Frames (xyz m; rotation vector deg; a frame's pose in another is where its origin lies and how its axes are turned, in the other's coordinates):
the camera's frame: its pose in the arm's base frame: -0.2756 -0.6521 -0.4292 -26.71 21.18 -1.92
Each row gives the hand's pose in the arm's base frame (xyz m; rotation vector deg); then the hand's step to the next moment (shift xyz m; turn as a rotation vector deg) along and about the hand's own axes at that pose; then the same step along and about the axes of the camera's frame.
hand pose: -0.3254 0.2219 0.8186 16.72 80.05 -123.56
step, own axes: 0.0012 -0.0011 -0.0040 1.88 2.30 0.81
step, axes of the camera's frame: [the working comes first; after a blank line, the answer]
step, axes of the arm's base frame: -0.0020 0.0035 -0.0014 -0.19 -2.05 -2.29

-0.0018 0.0039 -0.0004 0.84 -0.80 -2.85
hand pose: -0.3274 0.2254 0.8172 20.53 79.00 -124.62
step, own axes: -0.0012 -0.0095 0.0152 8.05 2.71 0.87
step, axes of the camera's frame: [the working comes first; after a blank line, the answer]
step, axes of the arm's base frame: -0.0035 -0.0101 0.0145 -5.03 -4.06 -5.58

-0.0070 -0.0153 0.0064 -2.32 -0.89 -8.17
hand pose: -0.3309 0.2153 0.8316 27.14 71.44 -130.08
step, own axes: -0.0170 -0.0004 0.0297 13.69 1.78 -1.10
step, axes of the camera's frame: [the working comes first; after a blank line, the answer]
step, axes of the arm's base frame: 0.0118 -0.0207 0.0246 -10.03 -3.43 -8.91

0.0050 -0.0301 0.0156 -5.93 1.42 -12.43
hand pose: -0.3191 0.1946 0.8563 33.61 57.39 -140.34
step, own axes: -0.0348 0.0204 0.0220 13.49 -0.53 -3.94
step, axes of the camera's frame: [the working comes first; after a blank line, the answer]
step, axes of the arm's base frame: 0.0345 -0.0214 0.0215 -10.47 0.18 -9.39

0.0273 -0.0305 0.0208 -6.59 4.88 -11.42
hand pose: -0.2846 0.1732 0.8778 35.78 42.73 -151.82
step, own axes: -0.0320 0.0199 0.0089 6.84 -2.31 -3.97
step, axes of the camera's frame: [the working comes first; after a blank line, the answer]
step, axes of the arm's base frame: 0.0326 -0.0153 0.0142 -5.51 2.84 -5.43

0.0273 -0.0217 0.0167 -3.62 5.24 -5.23
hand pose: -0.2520 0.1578 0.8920 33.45 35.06 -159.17
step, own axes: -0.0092 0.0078 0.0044 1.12 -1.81 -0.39
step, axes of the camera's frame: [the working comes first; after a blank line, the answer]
step, axes of the arm's base frame: 0.0092 -0.0076 0.0049 -1.43 1.62 -0.17

0.0078 -0.0094 0.0040 -1.46 1.59 0.05
